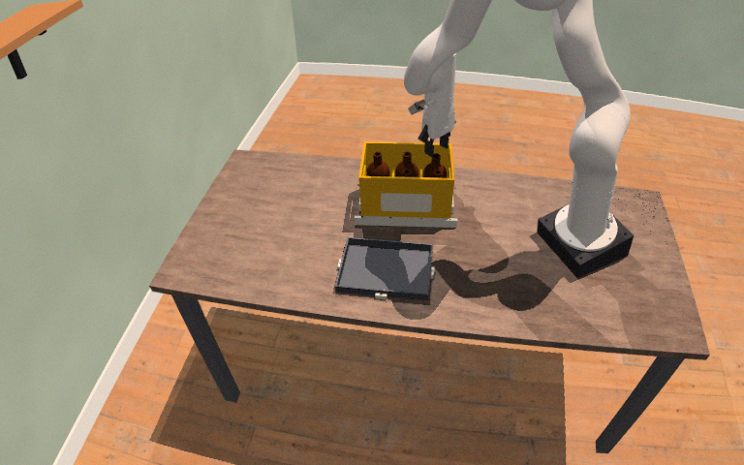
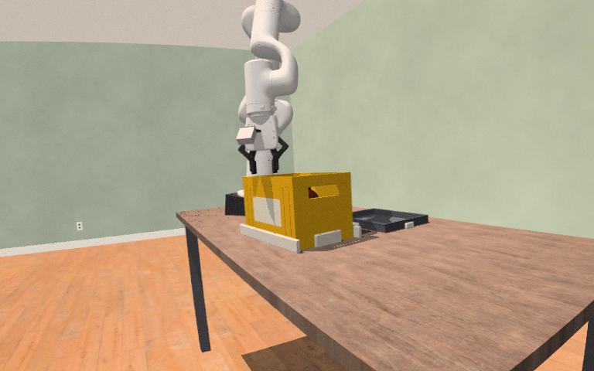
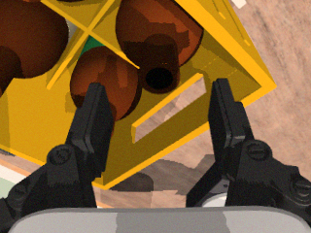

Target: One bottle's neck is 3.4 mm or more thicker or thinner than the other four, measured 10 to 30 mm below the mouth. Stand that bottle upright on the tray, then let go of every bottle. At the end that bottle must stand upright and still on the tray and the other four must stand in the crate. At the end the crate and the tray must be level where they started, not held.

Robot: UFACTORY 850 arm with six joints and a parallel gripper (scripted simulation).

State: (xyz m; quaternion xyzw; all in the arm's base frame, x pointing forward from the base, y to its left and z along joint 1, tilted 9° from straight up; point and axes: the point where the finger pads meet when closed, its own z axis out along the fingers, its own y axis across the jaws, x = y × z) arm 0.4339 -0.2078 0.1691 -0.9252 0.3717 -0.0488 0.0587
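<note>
Right now the yellow crate is 120 mm below my hand, 90 mm ahead of it and 40 mm to the left of it. From my hand the other things lie so: dark tray (330 mm to the left, 190 mm below, 130 mm ahead).
</note>
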